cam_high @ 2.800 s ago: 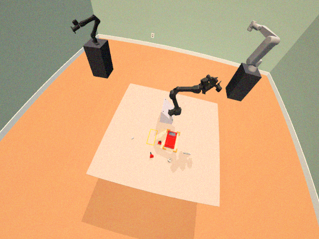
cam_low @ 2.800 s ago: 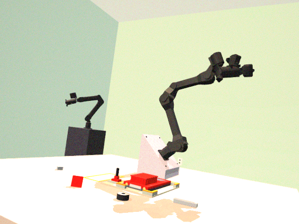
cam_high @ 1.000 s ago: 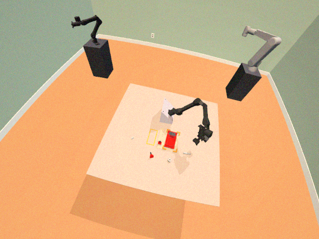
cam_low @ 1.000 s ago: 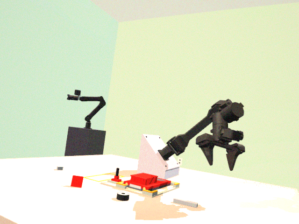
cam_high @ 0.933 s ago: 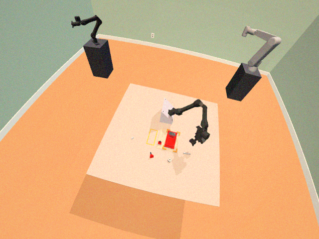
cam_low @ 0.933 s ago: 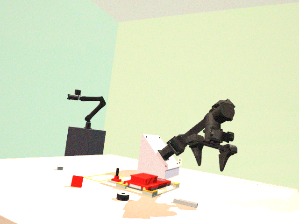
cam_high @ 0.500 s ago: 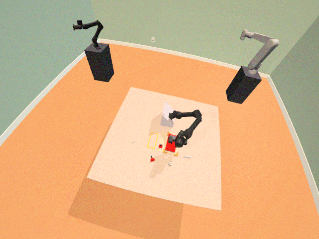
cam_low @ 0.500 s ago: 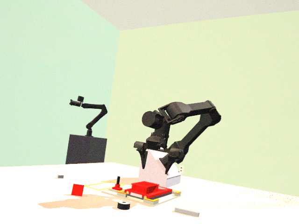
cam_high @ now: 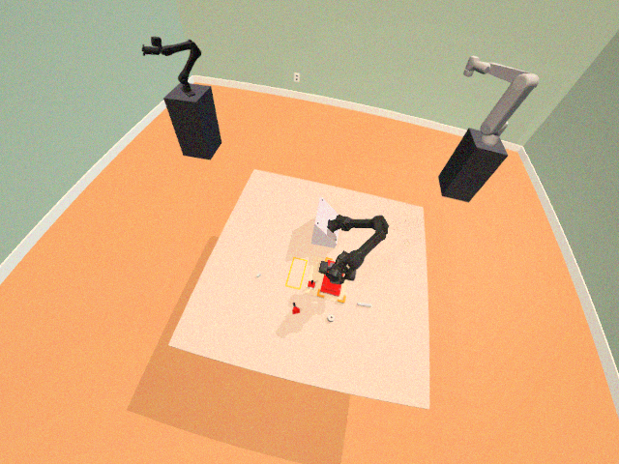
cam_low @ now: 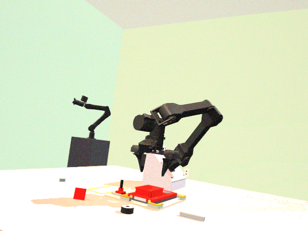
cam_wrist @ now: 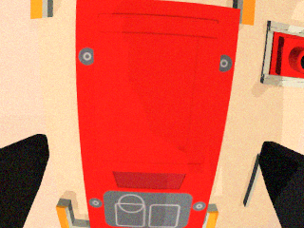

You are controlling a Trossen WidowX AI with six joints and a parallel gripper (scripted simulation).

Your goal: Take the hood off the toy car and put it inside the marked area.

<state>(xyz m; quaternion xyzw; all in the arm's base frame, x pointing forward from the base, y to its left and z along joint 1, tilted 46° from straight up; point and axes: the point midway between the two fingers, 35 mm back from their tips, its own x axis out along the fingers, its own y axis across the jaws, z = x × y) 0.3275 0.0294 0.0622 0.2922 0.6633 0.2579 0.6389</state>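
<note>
My gripper tip is now 6 cm above the red hood. From my gripper tip the other things lie so: black wheel 19 cm ahead, 2 cm to the left, 9 cm below; white bar 8 cm ahead, 20 cm to the left, 9 cm below.
</note>
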